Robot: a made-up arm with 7 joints.
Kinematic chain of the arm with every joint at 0, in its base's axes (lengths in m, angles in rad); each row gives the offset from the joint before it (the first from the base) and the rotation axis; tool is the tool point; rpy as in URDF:
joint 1: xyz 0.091 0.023 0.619 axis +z
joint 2: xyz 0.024 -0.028 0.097 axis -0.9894 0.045 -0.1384
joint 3: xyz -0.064 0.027 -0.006 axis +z
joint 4: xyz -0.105 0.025 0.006 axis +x
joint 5: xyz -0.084 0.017 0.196 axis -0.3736 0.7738 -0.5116
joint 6: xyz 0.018 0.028 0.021 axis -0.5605 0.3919 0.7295
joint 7: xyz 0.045 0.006 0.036 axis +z
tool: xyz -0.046 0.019 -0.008 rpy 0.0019 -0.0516 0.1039
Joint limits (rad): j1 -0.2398..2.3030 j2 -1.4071..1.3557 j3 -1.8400..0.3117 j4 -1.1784..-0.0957 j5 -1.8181..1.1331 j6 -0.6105..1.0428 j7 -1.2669..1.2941
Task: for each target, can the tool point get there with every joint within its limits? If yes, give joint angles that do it. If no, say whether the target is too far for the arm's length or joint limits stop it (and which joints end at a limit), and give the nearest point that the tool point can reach.
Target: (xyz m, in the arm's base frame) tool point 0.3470 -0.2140 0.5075
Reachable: no: joint limits stop it (at a limit: joint 1, joint 2, joint 3, joint 4, joint 6, joint 7) | nearest point 0.2550 -0.2448 0.4793 | short by 0.101 m
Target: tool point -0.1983 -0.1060 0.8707
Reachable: yes | joints 1.9731 -0.1915 -0.8854 -1.0128 -0.9673 0.7359 0.1089
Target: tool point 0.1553 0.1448 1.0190
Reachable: yes | joints 1.2068 -1.0048 -1.4785 -0.8154 -0.6667 0.3267 0.8995
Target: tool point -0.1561 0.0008 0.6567
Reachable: yes | joints 1.8321 0.9174 -0.9657 -0.3149 0.8261 -0.3004 -0.0320
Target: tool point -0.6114 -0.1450 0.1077
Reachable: no: too far | nearest point -0.2431 -0.0569 0.4304 | short by 0.498 m
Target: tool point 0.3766 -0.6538 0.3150
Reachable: no: too far | nearest point 0.2174 -0.3403 0.4903 | short by 0.393 m
